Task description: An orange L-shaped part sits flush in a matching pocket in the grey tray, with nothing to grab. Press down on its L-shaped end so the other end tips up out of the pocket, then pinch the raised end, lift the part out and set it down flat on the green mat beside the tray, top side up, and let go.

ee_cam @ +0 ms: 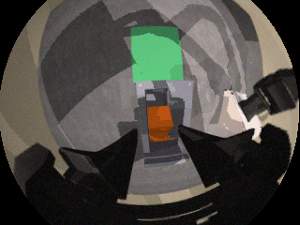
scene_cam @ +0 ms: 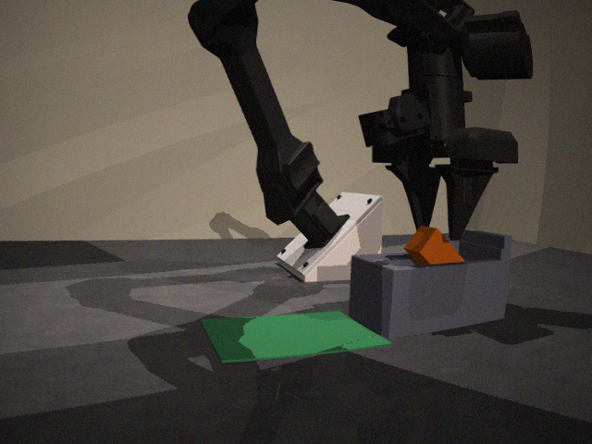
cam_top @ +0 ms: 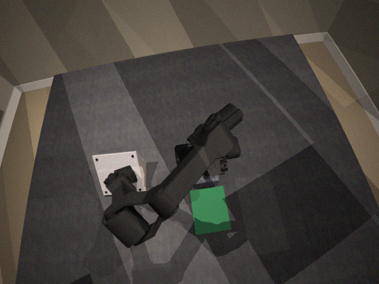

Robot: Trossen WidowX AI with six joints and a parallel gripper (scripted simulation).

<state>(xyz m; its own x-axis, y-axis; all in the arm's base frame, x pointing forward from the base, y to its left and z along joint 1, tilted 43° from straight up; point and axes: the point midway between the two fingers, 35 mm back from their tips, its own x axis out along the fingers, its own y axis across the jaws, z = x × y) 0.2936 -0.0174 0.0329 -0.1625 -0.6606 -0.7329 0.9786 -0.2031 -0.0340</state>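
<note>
Now: gripper tip 1 cm past the orange L-shaped part, 3 cm to the right of it and 5 cm above it. Round my gripper tip: green mat (4 cm behind, 14 cm to the right, 10 cm below).
</note>
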